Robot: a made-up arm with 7 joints.
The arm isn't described. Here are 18 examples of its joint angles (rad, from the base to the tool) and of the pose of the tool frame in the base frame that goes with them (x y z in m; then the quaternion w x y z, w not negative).
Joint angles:
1: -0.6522 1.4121 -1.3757 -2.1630 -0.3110 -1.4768 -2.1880
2: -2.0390 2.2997 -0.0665 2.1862 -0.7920 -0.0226 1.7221
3: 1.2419 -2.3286 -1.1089 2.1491 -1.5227 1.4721 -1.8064
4: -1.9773 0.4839 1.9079 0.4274 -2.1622 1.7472 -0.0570
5: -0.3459 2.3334 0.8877 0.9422 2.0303 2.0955 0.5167
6: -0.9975 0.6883 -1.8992 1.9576 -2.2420 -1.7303 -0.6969
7: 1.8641 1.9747 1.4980 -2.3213 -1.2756 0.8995 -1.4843
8: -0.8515 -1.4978 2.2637 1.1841 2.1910 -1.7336 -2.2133
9: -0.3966 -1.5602 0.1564 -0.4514 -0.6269 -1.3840 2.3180
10: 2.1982 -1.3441 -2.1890 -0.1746 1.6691 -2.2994 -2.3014
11: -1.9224 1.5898 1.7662 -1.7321 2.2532 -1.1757 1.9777
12: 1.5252 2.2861 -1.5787 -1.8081 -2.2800 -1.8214 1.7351
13: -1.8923 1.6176 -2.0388 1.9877 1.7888 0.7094 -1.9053
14: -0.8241 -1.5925 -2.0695 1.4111 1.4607 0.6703 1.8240
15: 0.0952 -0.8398 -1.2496 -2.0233 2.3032 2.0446 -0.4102
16: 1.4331 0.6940 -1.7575 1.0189 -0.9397 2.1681 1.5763
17: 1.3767 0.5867 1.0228 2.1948 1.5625 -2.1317 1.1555
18: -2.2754 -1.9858 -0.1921 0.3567 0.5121 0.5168 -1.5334
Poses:
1: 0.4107 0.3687 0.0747 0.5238 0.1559 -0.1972 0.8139
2: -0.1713 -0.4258 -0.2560 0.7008 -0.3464 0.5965 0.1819
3: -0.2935 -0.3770 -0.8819 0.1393 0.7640 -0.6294 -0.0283
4: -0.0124 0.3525 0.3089 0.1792 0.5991 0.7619 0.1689
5: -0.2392 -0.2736 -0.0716 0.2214 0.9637 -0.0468 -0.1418
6: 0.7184 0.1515 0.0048 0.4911 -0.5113 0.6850 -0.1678
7: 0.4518 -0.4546 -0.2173 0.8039 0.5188 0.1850 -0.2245
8: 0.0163 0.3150 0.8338 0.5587 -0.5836 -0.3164 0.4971
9: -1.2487 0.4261 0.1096 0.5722 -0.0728 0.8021 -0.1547
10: 0.6851 0.2706 -0.8839 0.1589 -0.3867 0.3599 0.8341
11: 0.0909 -0.1034 -0.4349 0.3767 -0.6180 -0.3288 0.6067
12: -0.4341 0.0786 -0.3990 0.7785 0.0412 -0.3455 0.5224
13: -0.1178 0.1087 -0.2245 0.2698 -0.2953 -0.0020 0.9165
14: -0.6873 -0.0824 0.5676 0.3056 0.2368 -0.0911 -0.9177
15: -0.5615 0.4961 0.0696 0.5074 -0.4311 -0.5390 0.5159
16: -0.1468 0.4007 0.0598 0.6557 0.5057 0.5591 -0.0405
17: -0.2028 0.0374 0.2145 0.6299 0.5413 -0.3349 0.4450
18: 0.7203 0.1338 0.4500 0.7847 0.1746 0.4813 0.3495
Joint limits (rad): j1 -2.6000..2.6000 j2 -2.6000..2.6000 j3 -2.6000..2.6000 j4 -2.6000..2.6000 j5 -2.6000..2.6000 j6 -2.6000..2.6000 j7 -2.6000..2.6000
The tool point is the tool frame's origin. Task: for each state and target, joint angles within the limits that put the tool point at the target. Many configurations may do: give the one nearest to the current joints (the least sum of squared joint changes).
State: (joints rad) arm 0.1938 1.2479 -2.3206 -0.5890 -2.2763 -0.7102 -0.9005
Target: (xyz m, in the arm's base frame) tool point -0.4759 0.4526 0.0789
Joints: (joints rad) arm 0.1864 1.6596 -2.2777 -0.4084 -2.5370 -0.7193 -0.9021
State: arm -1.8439 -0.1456 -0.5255 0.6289 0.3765 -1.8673 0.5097
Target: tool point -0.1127 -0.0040 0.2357
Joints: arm -2.3455 0.1351 -0.2142 0.6205 1.2453 -1.3602 0.4967
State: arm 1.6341 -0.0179 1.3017 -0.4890 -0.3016 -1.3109 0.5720
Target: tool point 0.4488 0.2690 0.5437
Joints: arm 2.2818 0.4279 1.1417 -0.4803 -0.8803 -1.1680 0.4786
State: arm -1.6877 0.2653 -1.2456 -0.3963 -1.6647 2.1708 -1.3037
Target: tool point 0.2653 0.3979 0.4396
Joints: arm -2.0284 -0.2976 -1.3034 -0.3972 -1.5495 2.0718 -1.3480
